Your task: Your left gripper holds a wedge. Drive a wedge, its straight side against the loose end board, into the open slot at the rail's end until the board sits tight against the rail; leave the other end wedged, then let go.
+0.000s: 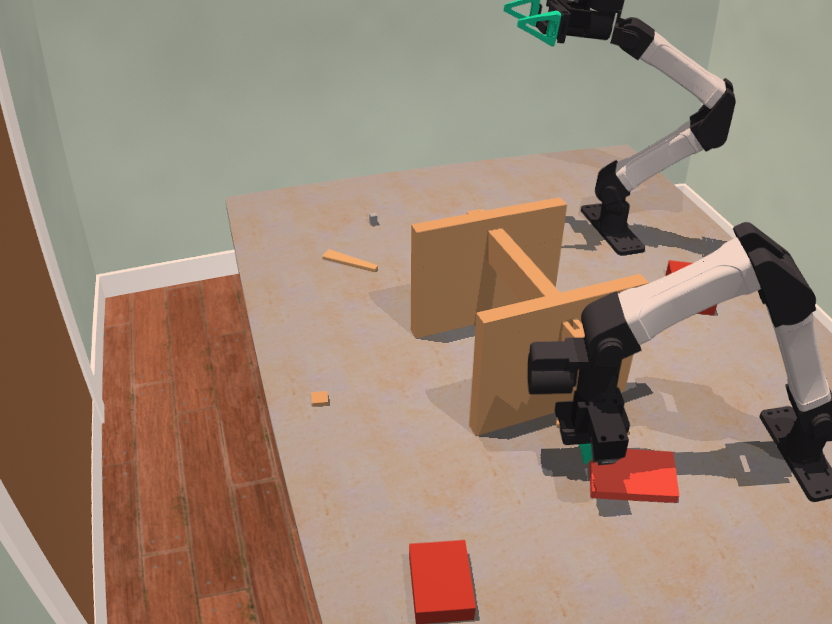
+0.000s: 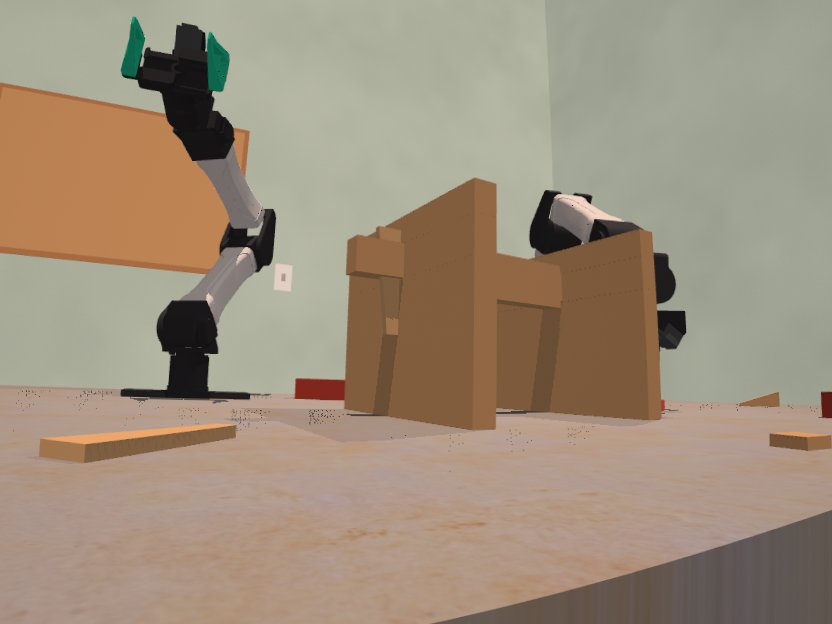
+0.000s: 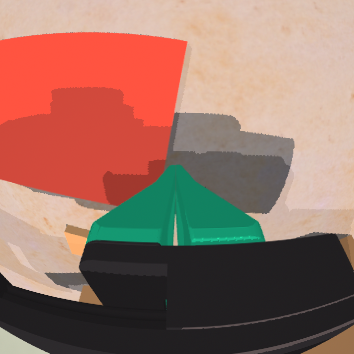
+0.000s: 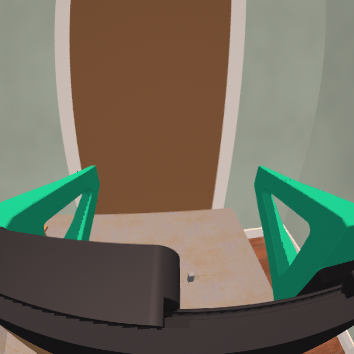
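Seen in the pictures: left gripper, between the fingertips: (image 1: 584,460) (image 3: 174,174); right gripper, between the fingertips: (image 1: 510,15) (image 2: 171,27) (image 4: 176,174); left arm's base, origin of its link: (image 1: 799,453); right arm's base, origin of its link: (image 1: 611,229) (image 2: 187,397).
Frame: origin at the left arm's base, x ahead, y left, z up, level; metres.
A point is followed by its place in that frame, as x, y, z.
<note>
My left gripper (image 1: 586,453) @(0.375, -0.056, 0.002) (image 3: 174,174) @(0.375, -0.056, 0.002) is shut, its fingertips together beside the red slab; no wedge shows between them. It is low in front of the loose end board (image 1: 507,362) @(0.491, -0.149, 0.140) (image 2: 604,329) @(0.482, -0.176, 0.109). An orange piece (image 3: 75,241) @(0.291, -0.110, 0.008), maybe a wedge, lies partly hidden beside the fingers. The rail (image 1: 524,261) @(0.429, -0.314, 0.202) (image 2: 528,278) @(0.429, -0.255, 0.176) joins both boards. Its slotted end (image 1: 572,327) @(0.390, -0.167, 0.181) sticks out through the near board, partly covered by the arm. At the other board (image 1: 453,282) @(0.525, -0.399, 0.107) (image 2: 440,308) @(0.546, -0.421, 0.110), a wedge (image 2: 391,325) @(0.466, -0.448, 0.100) stands in the rail end (image 2: 375,256) @(0.481, -0.472, 0.171). My right gripper (image 1: 512,16) @(0.364, -0.734, 0.486) (image 2: 173,30) @(0.364, -0.734, 0.486) (image 4: 176,174) @(0.364, -0.734, 0.486) is open, raised high.
A red slab (image 1: 638,480) @(0.311, 0.009, 0.017) (image 3: 110,65) @(0.355, 0.008, 0.017) lies by the left gripper. A red block (image 1: 440,574) @(0.634, 0.129, 0.033) is at the bottom. A long tapered piece (image 1: 349,260) @(0.693, -0.635, 0.008) (image 2: 134,441) @(0.722, -0.643, 0.007), a small orange block (image 1: 319,398) @(0.772, -0.244, 0.009) (image 2: 799,440) @(0.779, -0.260, 0.006), another wedge (image 2: 762,400) @(0.335, 0.319, 0.011) and a grey block (image 1: 373,218) @(0.630, -0.777, 0.018) (image 4: 190,277) @(0.622, -0.783, 0.014) lie around.
</note>
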